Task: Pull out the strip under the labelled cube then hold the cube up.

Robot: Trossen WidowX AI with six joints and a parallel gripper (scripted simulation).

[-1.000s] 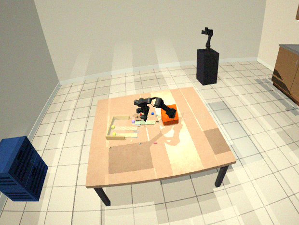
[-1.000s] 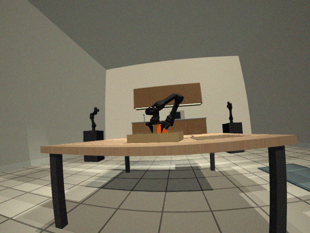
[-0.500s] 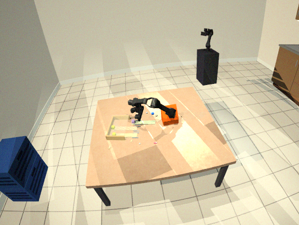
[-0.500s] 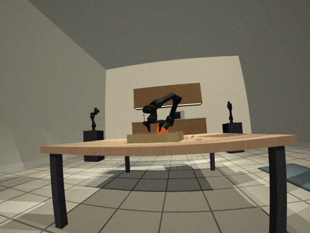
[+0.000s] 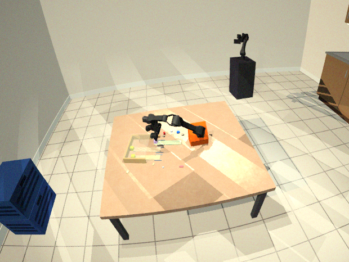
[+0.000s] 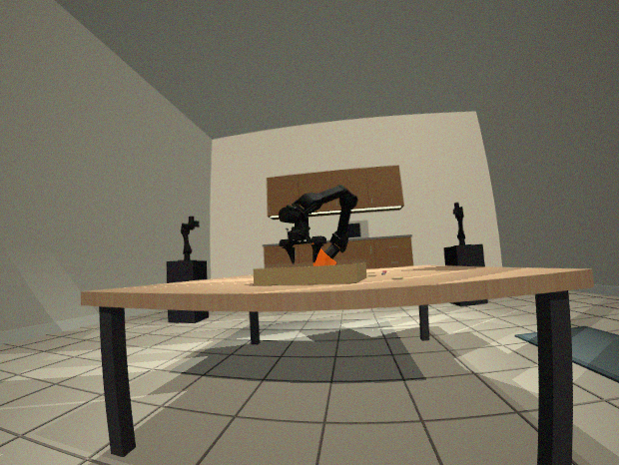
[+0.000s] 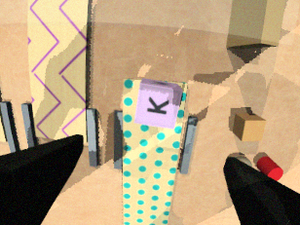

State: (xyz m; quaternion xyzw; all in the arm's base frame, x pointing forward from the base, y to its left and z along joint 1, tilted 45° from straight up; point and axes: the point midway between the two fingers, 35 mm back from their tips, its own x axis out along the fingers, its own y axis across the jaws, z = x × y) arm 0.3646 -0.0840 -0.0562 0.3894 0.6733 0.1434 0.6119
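The tan cube is 20 mm behind my gripper tip, 80 mm to the right of it and 50 mm below it. Round my gripper tip: pink bit: 140 mm behind, 350 mm to the left, 60 mm below; purple zigzag strip: 110 mm ahead, 60 mm to the left, 60 mm below.
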